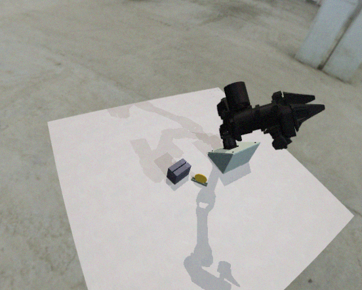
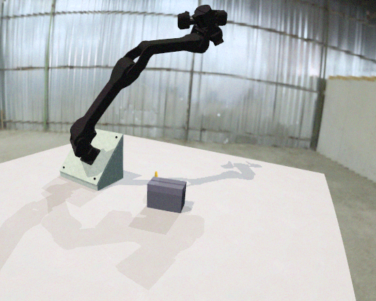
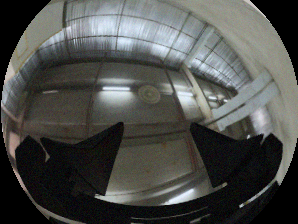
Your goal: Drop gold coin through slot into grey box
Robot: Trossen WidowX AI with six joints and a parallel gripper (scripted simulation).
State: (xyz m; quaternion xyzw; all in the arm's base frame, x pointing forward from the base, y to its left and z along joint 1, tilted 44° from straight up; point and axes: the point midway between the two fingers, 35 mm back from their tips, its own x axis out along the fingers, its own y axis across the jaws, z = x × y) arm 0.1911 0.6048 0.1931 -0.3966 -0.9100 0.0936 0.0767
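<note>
Now: the gold coin 30 mm ahead of my gripper tip, 230 mm to the right of it and 620 mm below it.
</note>
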